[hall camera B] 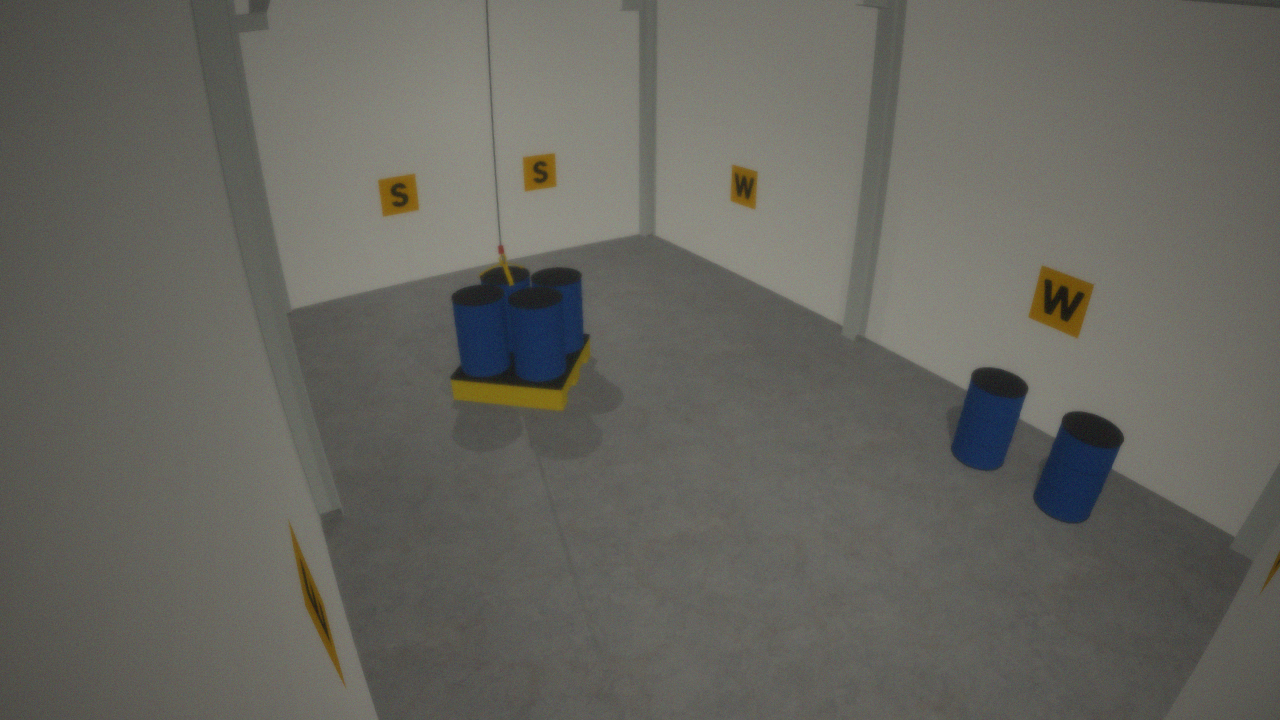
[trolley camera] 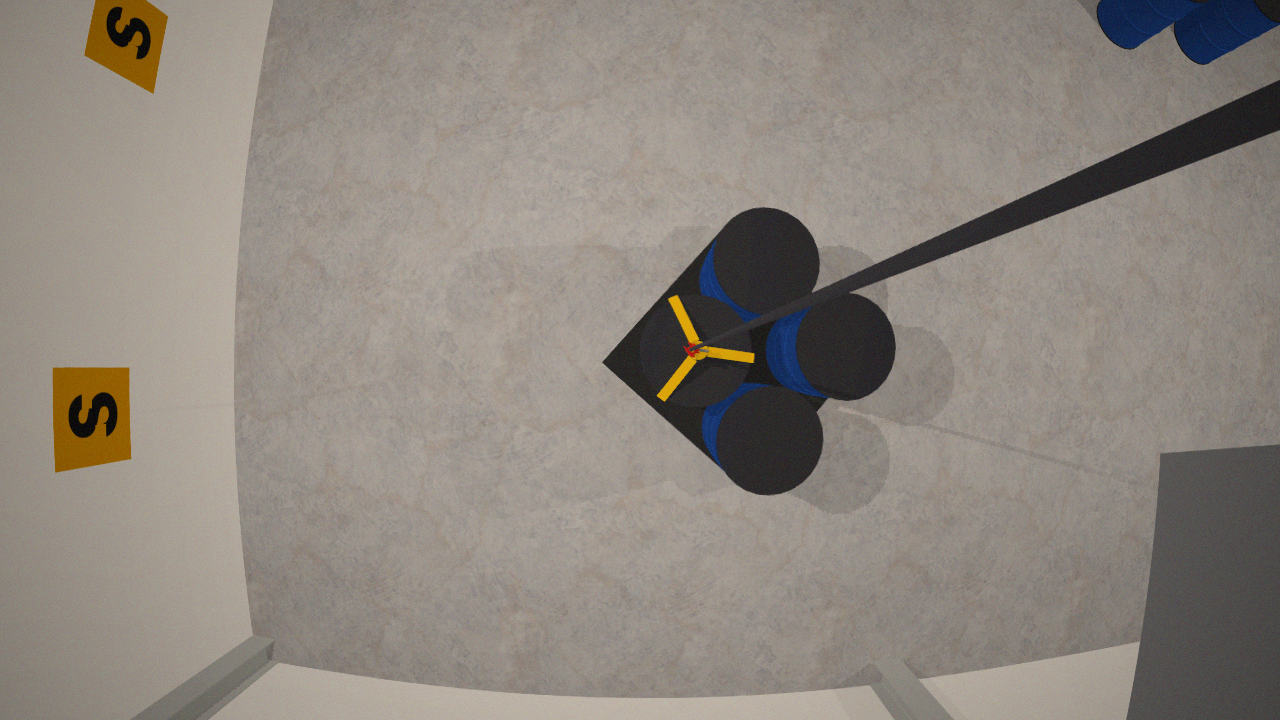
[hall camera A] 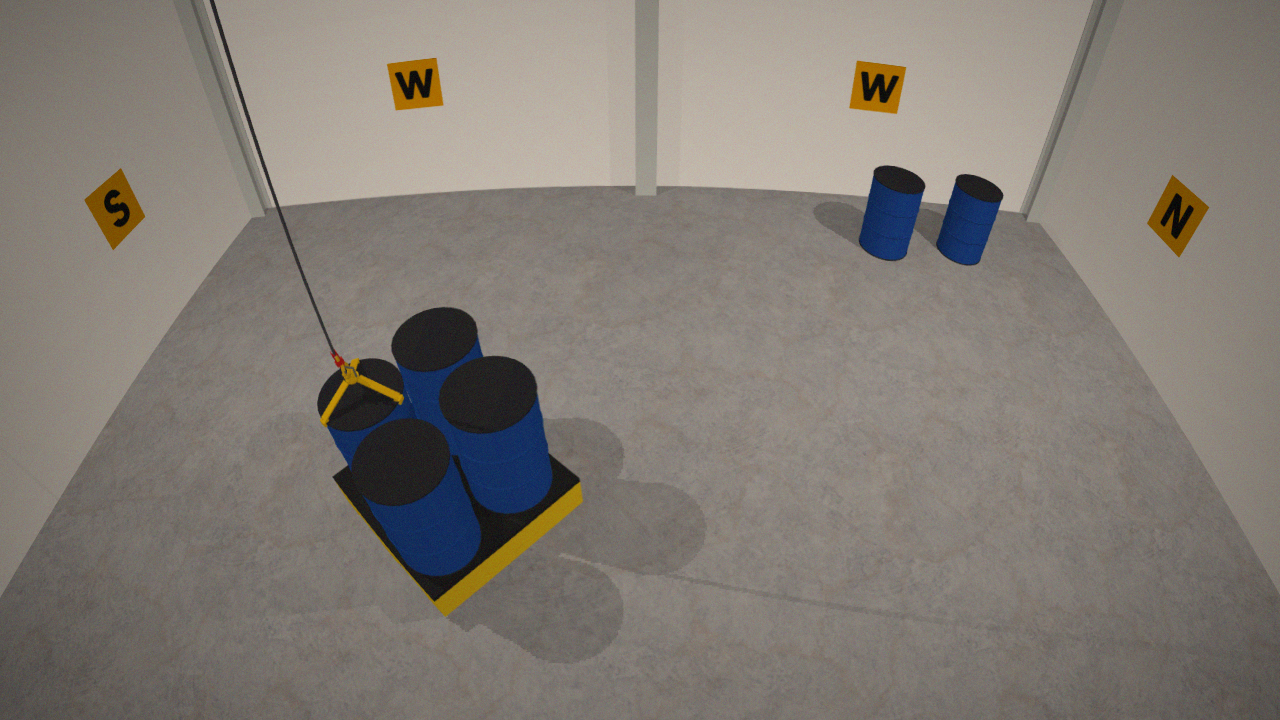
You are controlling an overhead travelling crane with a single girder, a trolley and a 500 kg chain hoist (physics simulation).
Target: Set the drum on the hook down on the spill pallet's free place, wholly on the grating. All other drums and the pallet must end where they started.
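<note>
The blue drum under the hook [hall camera A: 368, 417] [trolley camera: 660, 344] stands upright over the corner place of the spill pallet [hall camera A: 514, 557] [hall camera B: 510, 394] [trolley camera: 623, 360]. Its lid is about level with the neighbouring lids. Its foot is hidden, so contact with the grating cannot be seen. My yellow three-armed gripper [hall camera A: 362, 394] [hall camera B: 506, 274] [trolley camera: 695, 351] sits centred on it, its arm ends at the rim, shut on the drum. Three other blue drums, the far one [hall camera A: 435, 339], the right one [hall camera A: 487, 394] and the near one [hall camera A: 400, 461], stand upright on the pallet's other places.
Two more blue drums, one [hall camera A: 892, 214] [hall camera B: 989, 420] and its neighbour [hall camera A: 970, 220] [hall camera B: 1078, 470], stand on the floor near the W wall towards the N side. The chain [hall camera A: 277, 201] [hall camera B: 493, 125] runs from the hook up out of view. The S wall [trolley camera: 134, 223] lies beyond the pallet's free-floor side.
</note>
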